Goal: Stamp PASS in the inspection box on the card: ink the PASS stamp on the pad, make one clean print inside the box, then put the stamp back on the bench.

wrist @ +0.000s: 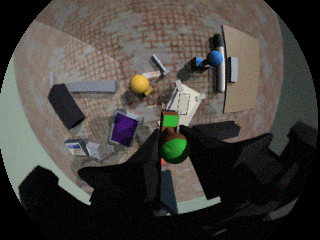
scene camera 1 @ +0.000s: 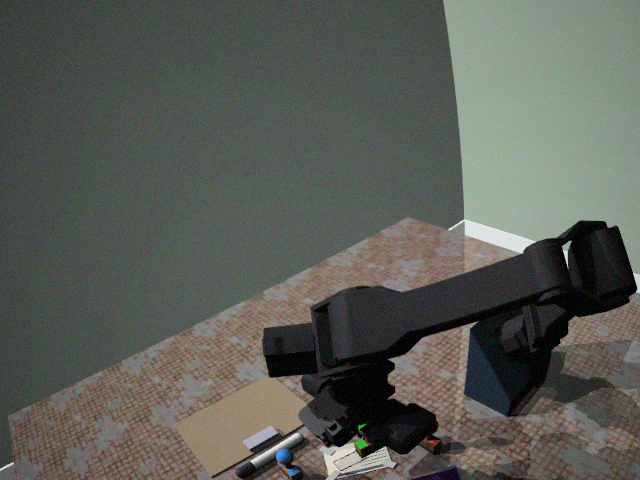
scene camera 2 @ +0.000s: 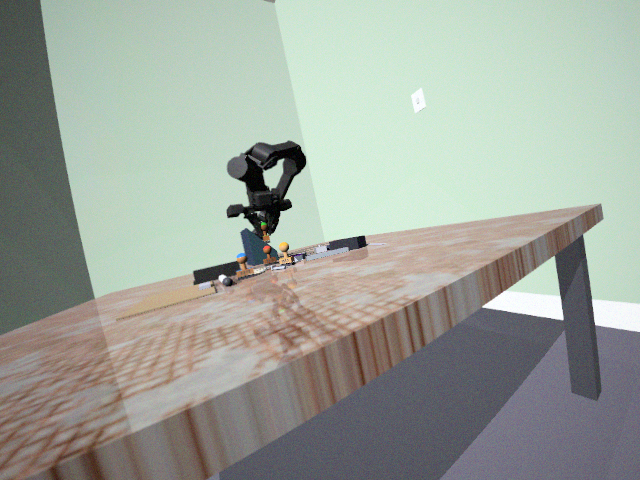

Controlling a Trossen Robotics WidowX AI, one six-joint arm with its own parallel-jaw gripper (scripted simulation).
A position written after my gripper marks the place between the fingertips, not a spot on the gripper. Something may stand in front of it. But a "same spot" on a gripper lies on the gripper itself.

my gripper: wrist; scene camera 1 368, 440; scene camera 2
brown board: wrist 243, 59; scene camera 1; scene camera 2
same spot on my gripper: [scene camera 2: 250, 215] = [wrist: 257, 136]
same spot on brown board: [scene camera 2: 156, 302] = [scene camera 1: 217, 420]
